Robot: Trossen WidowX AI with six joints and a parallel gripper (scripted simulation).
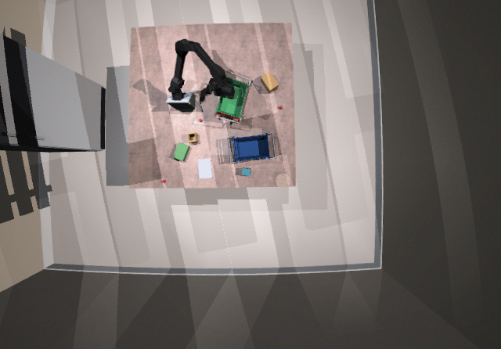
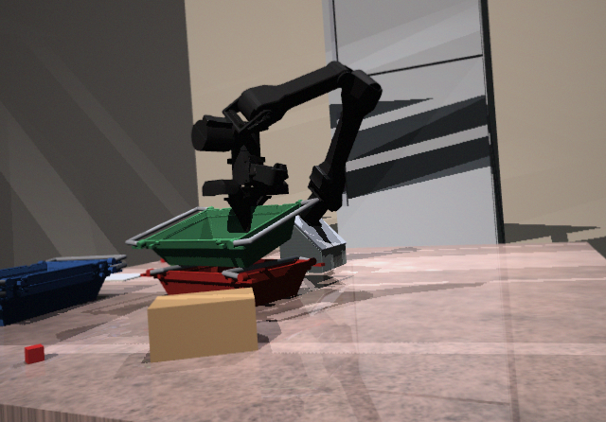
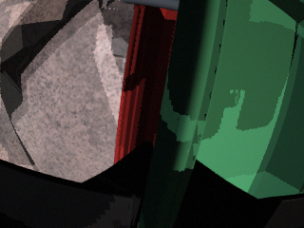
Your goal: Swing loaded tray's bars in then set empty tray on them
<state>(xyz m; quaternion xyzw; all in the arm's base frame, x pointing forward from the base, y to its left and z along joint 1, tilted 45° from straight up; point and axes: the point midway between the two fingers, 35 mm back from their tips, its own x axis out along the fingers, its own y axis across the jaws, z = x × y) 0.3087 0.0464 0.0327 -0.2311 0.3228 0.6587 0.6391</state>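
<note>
The green tray is 8 cm ahead of my gripper tip, 1 cm to the right of it and 1 cm above it. Also, from my gripper tip: white card 8 cm behind, 53 cm to the right, 11 cm below; green block 27 cm behind, 43 cm to the right, 10 cm below; small tan box 20 cm behind, 31 cm to the right, 10 cm below.
</note>
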